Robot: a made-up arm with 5 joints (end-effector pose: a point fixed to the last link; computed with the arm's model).
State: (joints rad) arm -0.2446 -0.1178 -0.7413 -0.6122 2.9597
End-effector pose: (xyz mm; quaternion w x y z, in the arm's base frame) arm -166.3 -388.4 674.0 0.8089 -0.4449 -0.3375 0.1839
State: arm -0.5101 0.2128 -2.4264 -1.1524 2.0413
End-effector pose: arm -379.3 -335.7 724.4 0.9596 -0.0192 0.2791 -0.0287
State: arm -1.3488 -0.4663 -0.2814 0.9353 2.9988
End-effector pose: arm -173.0 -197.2 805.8 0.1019 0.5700 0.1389 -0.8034
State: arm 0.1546 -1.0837 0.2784 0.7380 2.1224
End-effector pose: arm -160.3 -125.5 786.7 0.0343 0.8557 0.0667 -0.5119
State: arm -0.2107 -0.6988 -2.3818 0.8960 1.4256
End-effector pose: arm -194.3 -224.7 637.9 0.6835 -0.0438 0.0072 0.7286
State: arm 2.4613 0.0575 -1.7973 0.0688 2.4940
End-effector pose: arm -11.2 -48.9 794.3 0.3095 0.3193 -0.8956 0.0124
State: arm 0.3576 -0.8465 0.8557 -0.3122 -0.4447
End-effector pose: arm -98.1 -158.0 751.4 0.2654 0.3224 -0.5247 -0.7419
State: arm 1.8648 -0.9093 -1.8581 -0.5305 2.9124
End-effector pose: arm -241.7 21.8 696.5 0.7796 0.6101 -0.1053 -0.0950
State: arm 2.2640 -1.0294 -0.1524 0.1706 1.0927
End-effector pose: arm -127.0 -206.0 797.0 0.4038 -0.4854 -0.7452 0.2143
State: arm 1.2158 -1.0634 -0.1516 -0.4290 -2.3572
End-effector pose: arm -141.4 -143.7 635.1 0.6178 -0.0310 -0.3398 -0.7084
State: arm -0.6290 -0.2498 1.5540 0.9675 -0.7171
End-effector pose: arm -154.1 -150.1 724.8 0.2945 0.4818 -0.7700 0.2969
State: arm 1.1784 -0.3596 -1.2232 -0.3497 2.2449
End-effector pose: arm -60.6 -167.8 587.6 0.7135 0.0125 -0.6791 0.1720
